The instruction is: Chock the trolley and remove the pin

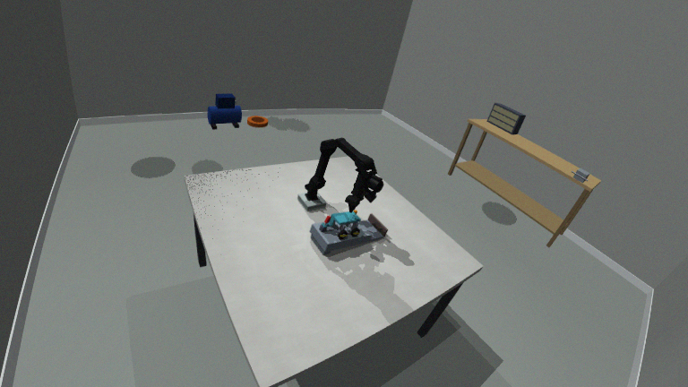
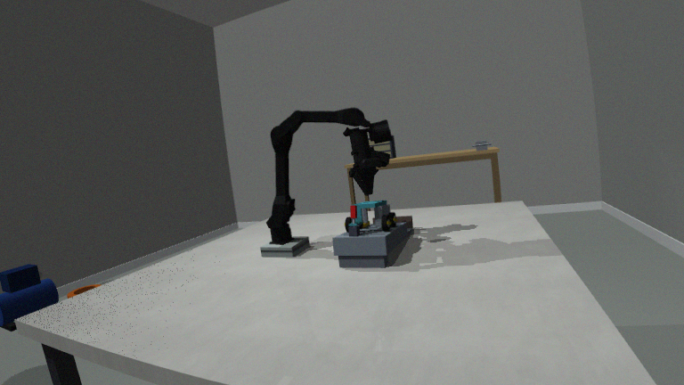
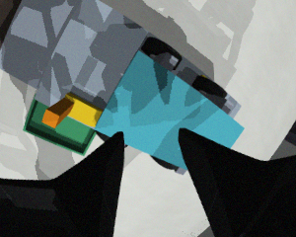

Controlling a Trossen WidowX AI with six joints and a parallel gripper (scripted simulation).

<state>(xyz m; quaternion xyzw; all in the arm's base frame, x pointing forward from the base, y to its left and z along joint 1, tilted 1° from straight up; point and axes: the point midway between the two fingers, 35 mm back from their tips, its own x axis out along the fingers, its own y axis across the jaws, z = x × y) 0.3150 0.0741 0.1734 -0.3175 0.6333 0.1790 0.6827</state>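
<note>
The red-headed stop pin lies 1 cm ahead of my gripper tip, 14 cm to the right of it and 5 cm below it. The rest, counted from my gripper tip: grey ramp: 2 cm ahead, 3 cm to the right, 13 cm below; yellow chock: 5 cm behind, 4 cm to the left, 9 cm below; teal trolley: 2 cm ahead, 4 cm to the right, 6 cm below.
</note>
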